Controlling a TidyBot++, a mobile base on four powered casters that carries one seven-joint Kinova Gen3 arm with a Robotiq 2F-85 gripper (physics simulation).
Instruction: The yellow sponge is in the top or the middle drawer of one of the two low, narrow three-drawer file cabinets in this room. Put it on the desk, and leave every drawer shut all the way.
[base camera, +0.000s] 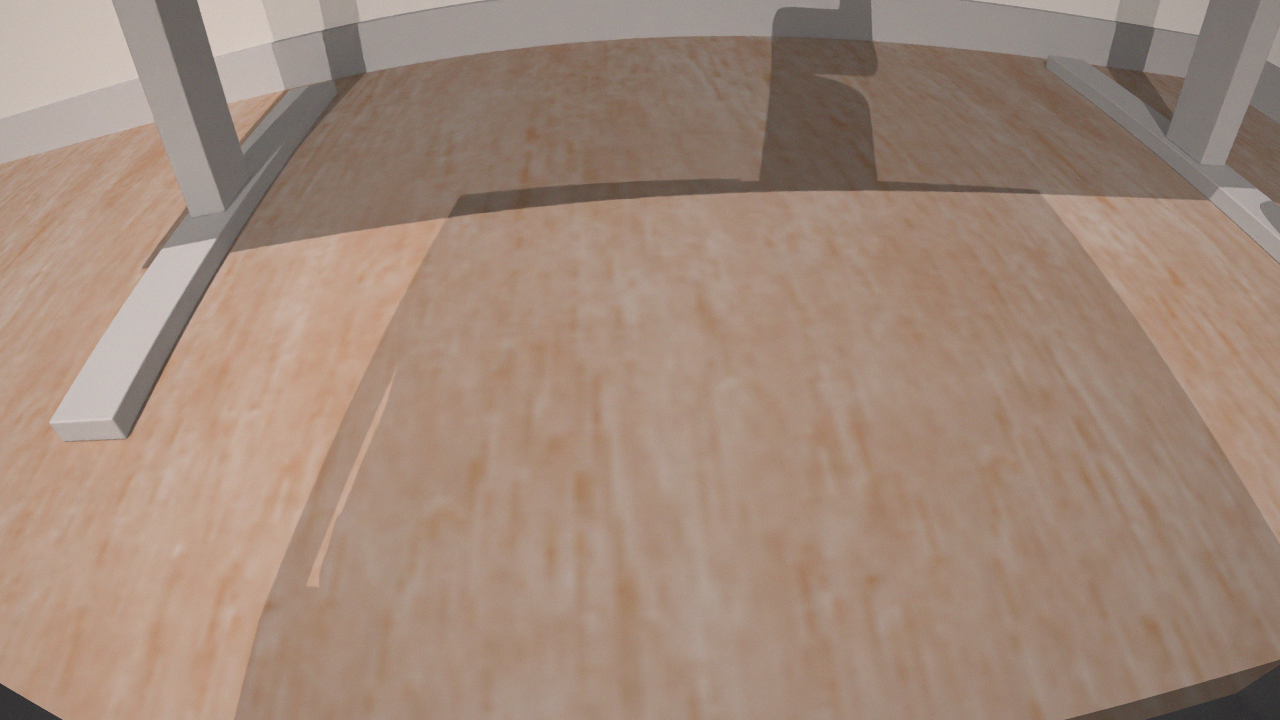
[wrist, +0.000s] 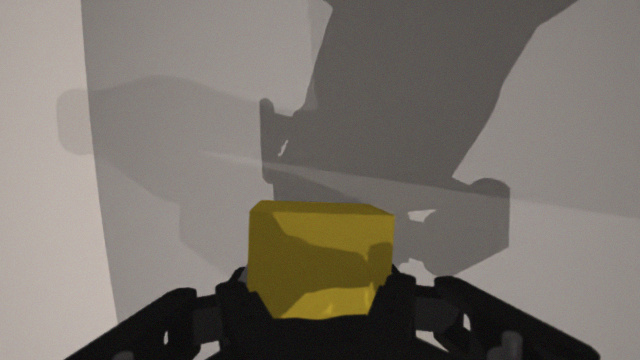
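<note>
In the wrist view, my gripper (wrist: 314, 272) is shut on the yellow sponge (wrist: 320, 250), which sits between the two black fingers and sticks out past their tips. Below and beyond the sponge lies a pale grey surface that looks like the desk top (wrist: 560, 280), with dark shadows of the arm and gripper across it. The gap between the sponge and that surface is hard to tell. The base camera view shows the desk's left leg (base camera: 183, 107) and right leg (base camera: 1219, 85). The file cabinets and their drawers do not show in either view.
The left leg's long foot (base camera: 147, 331) reaches toward the base on the left, and another foot (base camera: 1136, 111) lies at the right. A wall with a grey baseboard (base camera: 572, 19) runs behind the legs. In the wrist view, a lighter strip lies along the left edge.
</note>
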